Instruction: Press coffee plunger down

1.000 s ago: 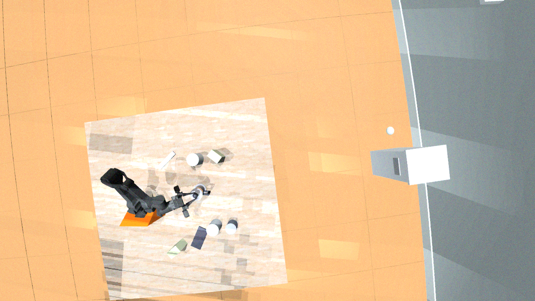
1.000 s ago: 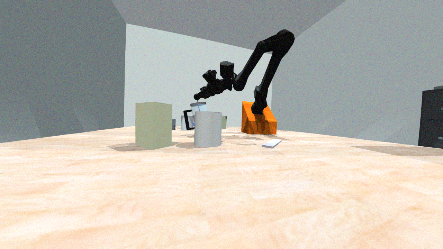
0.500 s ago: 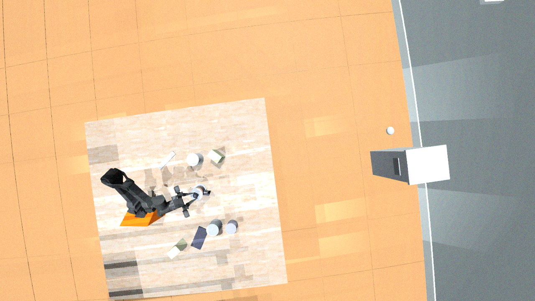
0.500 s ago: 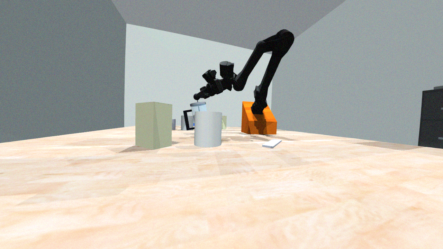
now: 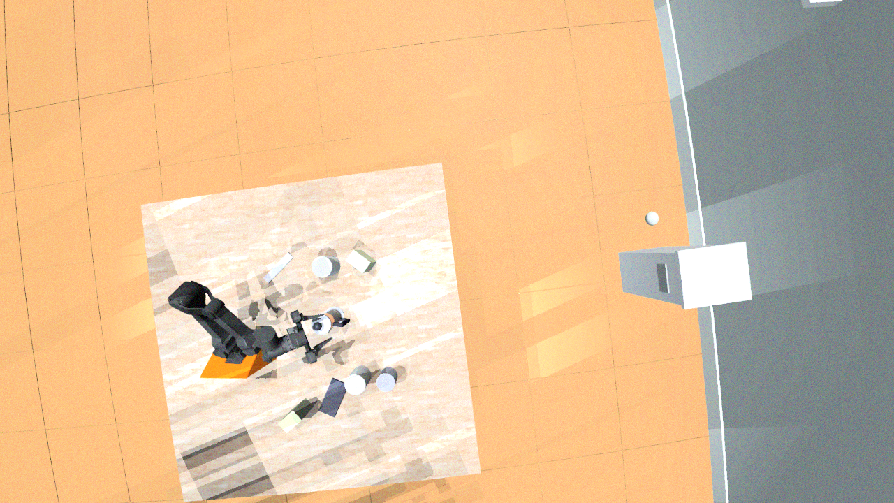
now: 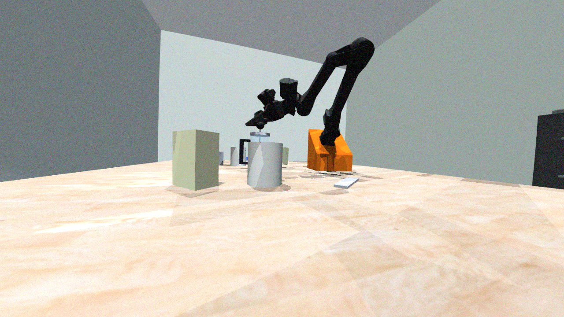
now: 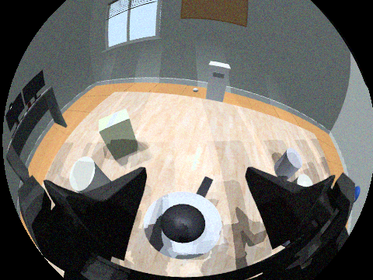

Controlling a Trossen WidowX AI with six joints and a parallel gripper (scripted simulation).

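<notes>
Right now my gripper tip is 9 cm above the coffee press and 2 cm past it. The rest, counted from my gripper tip: dark slab 34 cm to the right, 17 cm below, 4 cm behind.
</notes>
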